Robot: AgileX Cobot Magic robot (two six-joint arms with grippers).
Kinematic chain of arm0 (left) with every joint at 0, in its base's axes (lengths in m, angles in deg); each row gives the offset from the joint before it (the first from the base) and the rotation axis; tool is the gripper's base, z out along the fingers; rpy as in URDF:
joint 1: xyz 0 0 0.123 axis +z
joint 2: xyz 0 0 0 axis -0.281 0.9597 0
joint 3: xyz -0.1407 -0.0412 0.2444 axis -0.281 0.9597 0
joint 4: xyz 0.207 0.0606 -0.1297 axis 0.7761 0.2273 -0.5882
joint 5: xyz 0 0 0 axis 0.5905 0.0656 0.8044
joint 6: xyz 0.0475 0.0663 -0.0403 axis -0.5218 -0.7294 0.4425
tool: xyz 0 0 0 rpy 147.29 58.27 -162.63
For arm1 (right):
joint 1: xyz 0 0 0.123 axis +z
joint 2: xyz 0 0 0 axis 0.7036 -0.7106 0
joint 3: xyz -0.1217 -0.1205 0.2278 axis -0.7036 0.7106 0
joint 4: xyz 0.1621 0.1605 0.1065 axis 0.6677 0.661 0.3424
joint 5: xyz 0 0 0 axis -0.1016 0.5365 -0.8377
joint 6: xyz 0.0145 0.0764 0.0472 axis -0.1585 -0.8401 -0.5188
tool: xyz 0 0 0 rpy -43.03 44.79 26.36
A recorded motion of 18 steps. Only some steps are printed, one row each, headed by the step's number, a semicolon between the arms.
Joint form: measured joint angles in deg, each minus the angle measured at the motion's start. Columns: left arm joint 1, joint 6, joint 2, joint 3, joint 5, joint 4; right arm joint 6, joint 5, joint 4, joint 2, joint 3, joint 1.
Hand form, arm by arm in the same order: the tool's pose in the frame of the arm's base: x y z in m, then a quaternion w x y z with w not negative. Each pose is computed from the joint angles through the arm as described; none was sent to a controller.
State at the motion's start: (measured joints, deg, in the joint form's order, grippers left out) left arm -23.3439 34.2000 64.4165 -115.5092 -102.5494 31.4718; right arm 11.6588 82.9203 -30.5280 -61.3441 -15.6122 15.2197
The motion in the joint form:
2: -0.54 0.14 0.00 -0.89 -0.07 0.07; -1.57 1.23 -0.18 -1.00 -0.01 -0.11
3: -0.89 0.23 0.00 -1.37 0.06 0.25; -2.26 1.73 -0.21 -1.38 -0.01 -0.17
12: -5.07 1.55 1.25 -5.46 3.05 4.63; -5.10 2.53 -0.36 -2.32 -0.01 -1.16
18: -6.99 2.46 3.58 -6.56 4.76 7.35; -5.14 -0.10 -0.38 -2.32 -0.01 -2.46
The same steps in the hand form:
2: 0.4252 -0.1244 0.4102 0.42044 0.37762 0.76182 -0.31664; 0.2669 0.3182 0.2660 0.49739 -0.53747 0.57362 -0.36699
3: 0.4243 -0.1268 0.4124 0.42322 0.38019 0.75953 -0.31536; 0.2678 0.3180 0.2636 0.49625 -0.53325 0.57758 -0.36848
12: 0.4225 -0.1536 0.4207 0.44401 0.39945 0.74864 -0.28781; 0.2747 0.3142 0.2575 0.49539 -0.51486 0.59483 -0.36835
18: 0.4312 -0.1675 0.4066 0.43750 0.40192 0.75583 -0.27527; 0.2811 0.3117 0.2559 0.49509 -0.52145 0.59679 -0.35611

